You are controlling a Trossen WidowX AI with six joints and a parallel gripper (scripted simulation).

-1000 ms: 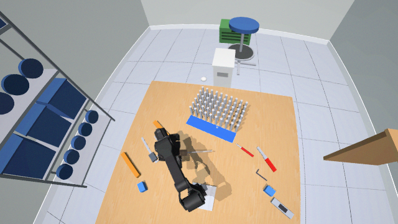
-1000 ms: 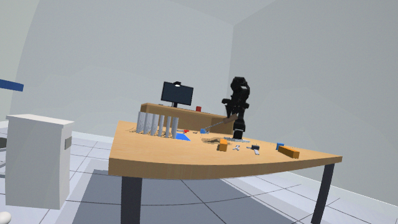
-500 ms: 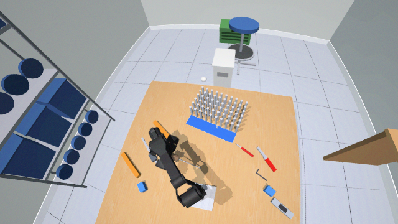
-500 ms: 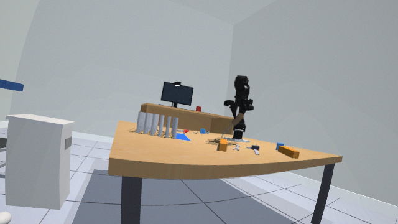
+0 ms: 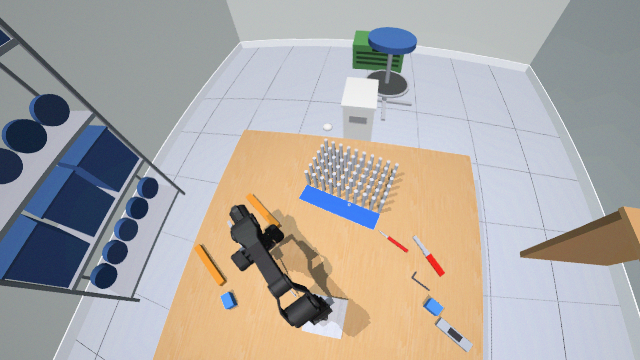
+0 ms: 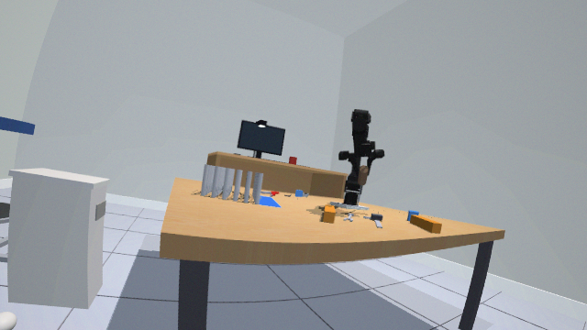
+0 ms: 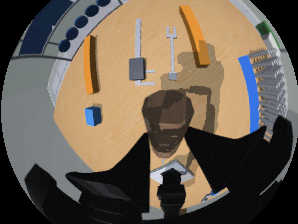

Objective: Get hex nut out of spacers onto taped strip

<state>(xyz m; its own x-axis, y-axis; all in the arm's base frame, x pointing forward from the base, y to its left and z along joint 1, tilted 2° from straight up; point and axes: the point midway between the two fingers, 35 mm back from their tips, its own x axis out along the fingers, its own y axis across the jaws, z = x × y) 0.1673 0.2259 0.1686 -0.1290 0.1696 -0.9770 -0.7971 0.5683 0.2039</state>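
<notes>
Right now my gripper tip is 6 cm past the brown-handled hook tool, 6 cm to the left of it and 6 cm above it. Round my gripper tip: red screwdriver: 17 cm ahead, 47 cm to the right, 15 cm below; then blue taped strip: 29 cm ahead, 24 cm to the right, 16 cm below; then small wrench: 13 cm ahead, 10 cm to the left, 15 cm below.
</notes>
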